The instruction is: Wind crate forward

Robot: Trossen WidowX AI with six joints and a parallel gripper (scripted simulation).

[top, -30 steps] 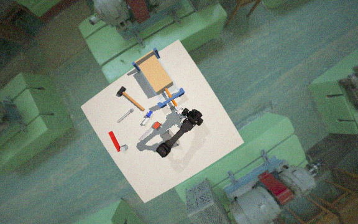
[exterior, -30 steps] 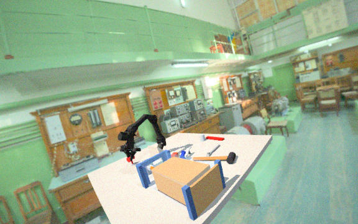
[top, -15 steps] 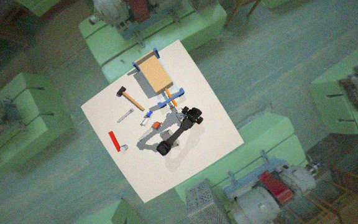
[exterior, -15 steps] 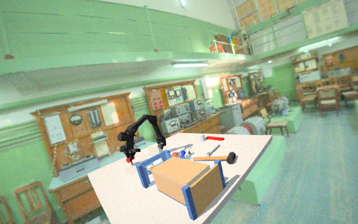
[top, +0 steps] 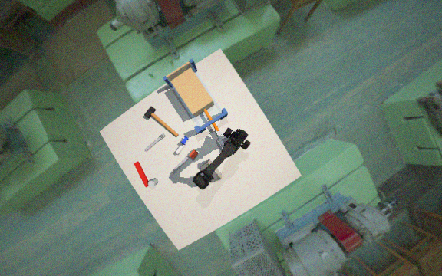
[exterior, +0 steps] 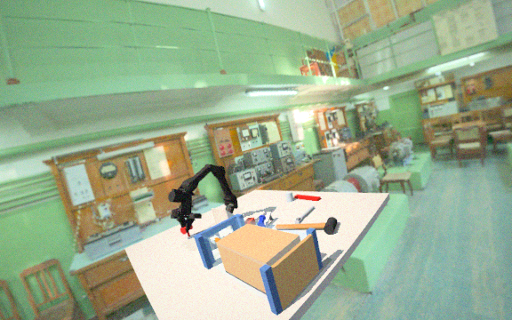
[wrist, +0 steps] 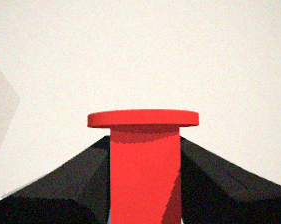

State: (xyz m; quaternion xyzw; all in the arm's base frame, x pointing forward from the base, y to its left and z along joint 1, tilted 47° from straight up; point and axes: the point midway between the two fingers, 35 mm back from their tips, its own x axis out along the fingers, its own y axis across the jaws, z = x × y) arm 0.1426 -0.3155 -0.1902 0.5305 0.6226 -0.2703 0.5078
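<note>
Now: the blue steel frame 19 cm ahead of my gripper tip, 10 cm to the left of it and 3 cm below it. Also, from my gripper tip: blue knob: 37 cm to the left, 20 cm ahead, 9 cm below; red knob: 2 cm to the left, 1 cm behind; winch: 10 cm to the left, 10 cm below, 1 cm ahead.
</note>
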